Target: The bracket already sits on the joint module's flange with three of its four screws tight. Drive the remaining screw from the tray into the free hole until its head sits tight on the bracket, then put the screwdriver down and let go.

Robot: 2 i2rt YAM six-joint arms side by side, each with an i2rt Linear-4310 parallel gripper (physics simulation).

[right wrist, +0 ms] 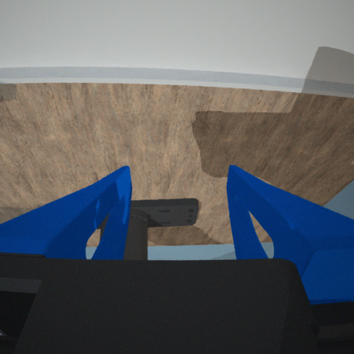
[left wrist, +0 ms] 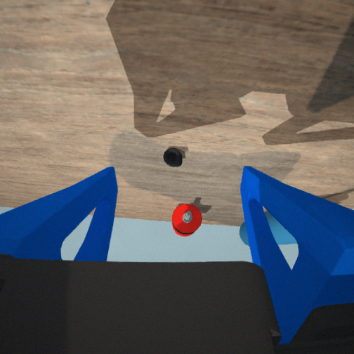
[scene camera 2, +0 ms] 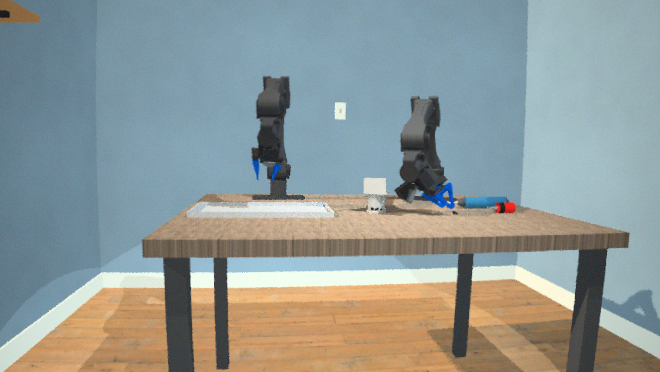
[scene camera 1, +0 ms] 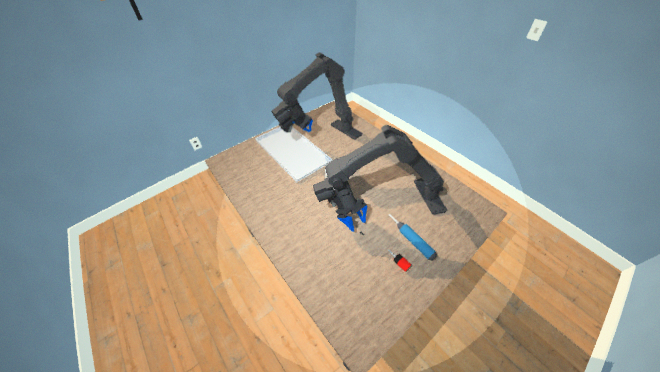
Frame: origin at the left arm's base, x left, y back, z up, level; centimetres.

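Seen in the pictures: left gripper, between the fingertips: point(scene camera 2: 448, 207) point(scene camera 1: 358, 226); right gripper, between the fingertips: point(scene camera 2: 265, 179) point(scene camera 1: 306, 129); left arm's base, origin of its link: point(scene camera 1: 429, 196); right arm's base, origin of its link: point(scene camera 2: 278, 198) point(scene camera 1: 346, 129).
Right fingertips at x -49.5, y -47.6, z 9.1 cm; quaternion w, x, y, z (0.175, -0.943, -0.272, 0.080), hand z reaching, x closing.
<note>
Offsets run from my right fingertips to a thing's top centre.
A small black screw @(dx +61.1, dy +12.2, dz -8.1 cm) point(scene camera 1: 361, 233) point(scene camera 2: 454, 213) point(left wrist: 173, 157) is on the wooden table, outside the tray. My left gripper point(scene camera 1: 358, 226) point(scene camera 2: 448, 206) point(left wrist: 178, 177) is open and empty, low and tilted close to the screw. A red screwdriver with a black collar @(dx +75.0, dy +21.7, dz -5.7 cm) point(scene camera 1: 402, 263) point(scene camera 2: 506, 207) point(left wrist: 187, 220) and a larger blue screwdriver @(dx +67.0, dy +30.1, dz -5.0 cm) point(scene camera 1: 418, 241) point(scene camera 2: 484, 202) point(left wrist: 280, 230) lie on the table at the right. The white bracket point(scene camera 2: 375, 186) sits on the joint module @(dx +36.6, dy +6.7, dz -2.8 cm) point(scene camera 2: 376, 204); its screws and free hole cannot be made out. My right gripper point(scene camera 2: 265, 179) point(right wrist: 178, 176) is open and empty near the tray.
The shallow white tray @(dx +4.2, dy -9.6, dz -7.5 cm) point(scene camera 1: 297, 179) point(scene camera 2: 260, 214) point(right wrist: 175, 79) lies at the left of the table point(scene camera 2: 380, 247). In scene camera 1 the left arm largely hides the joint module. The right arm's base point(right wrist: 172, 212) shows beyond its fingers in the right wrist view.
</note>
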